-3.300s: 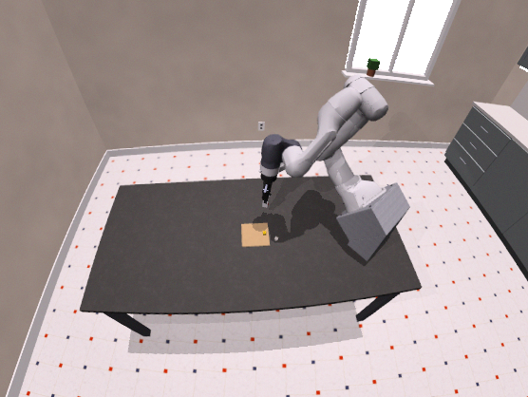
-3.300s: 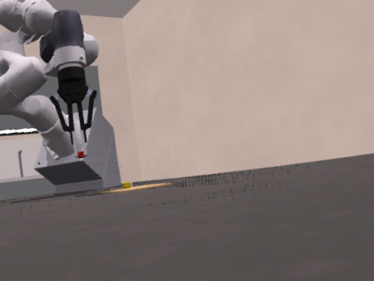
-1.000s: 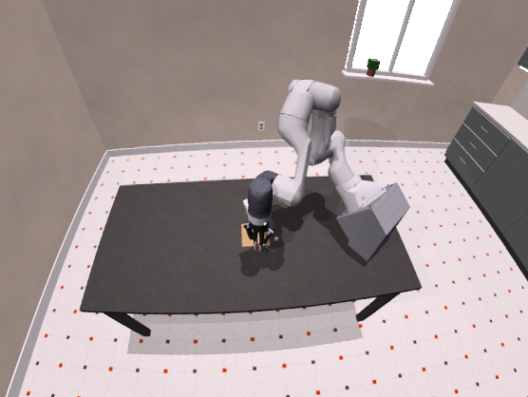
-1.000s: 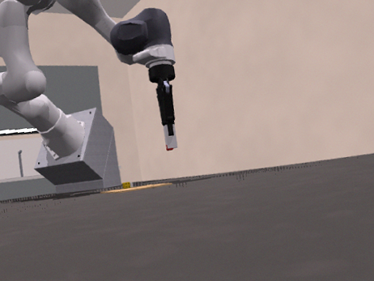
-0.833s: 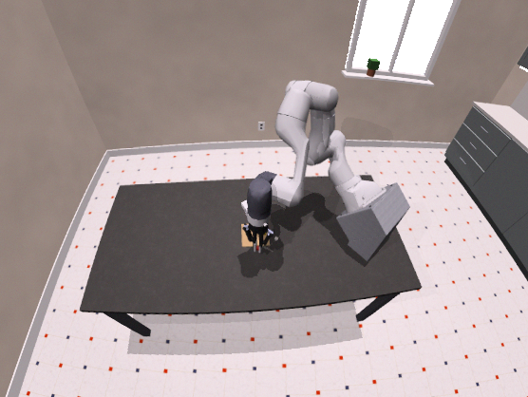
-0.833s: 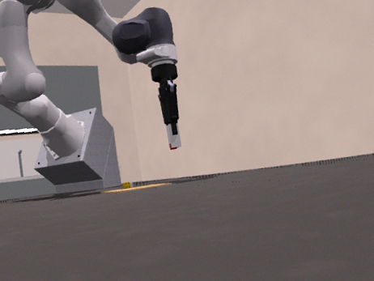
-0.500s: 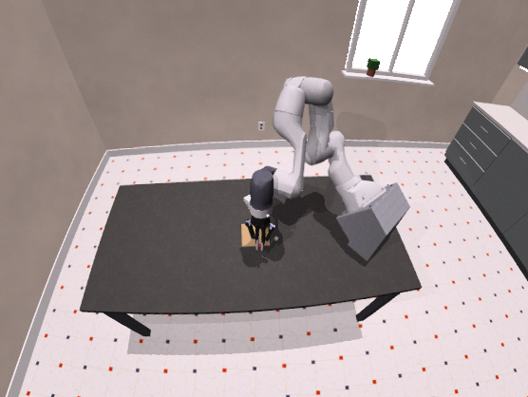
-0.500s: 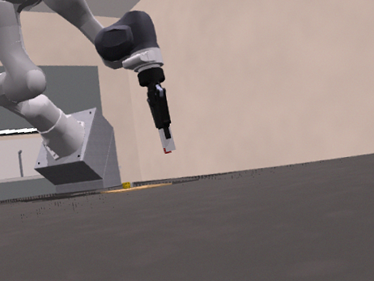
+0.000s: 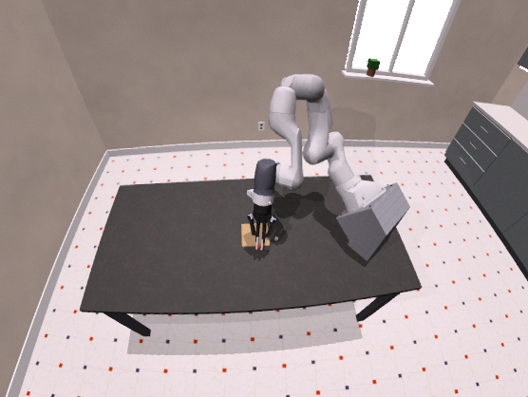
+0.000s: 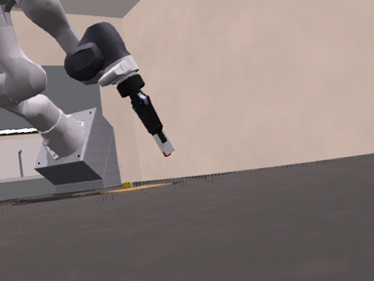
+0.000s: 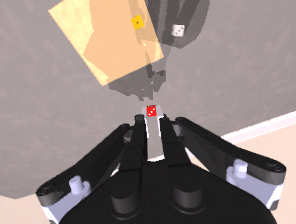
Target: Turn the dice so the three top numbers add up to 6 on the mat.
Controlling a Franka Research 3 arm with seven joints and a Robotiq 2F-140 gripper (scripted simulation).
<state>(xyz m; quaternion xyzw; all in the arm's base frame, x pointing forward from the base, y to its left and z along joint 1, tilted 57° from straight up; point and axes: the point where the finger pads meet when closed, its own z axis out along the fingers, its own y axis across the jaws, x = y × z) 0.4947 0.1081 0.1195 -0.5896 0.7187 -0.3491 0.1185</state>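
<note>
The red die lies 3 cm below my hand and 1 cm to the left of it. From my hand the other things lie so: tan mat: 11 cm to the right, 11 cm below, 2 cm behind; then yellow die: 10 cm to the right, 10 cm below, 6 cm behind; then white die: 11 cm behind, 10 cm below, 5 cm to the right.
</note>
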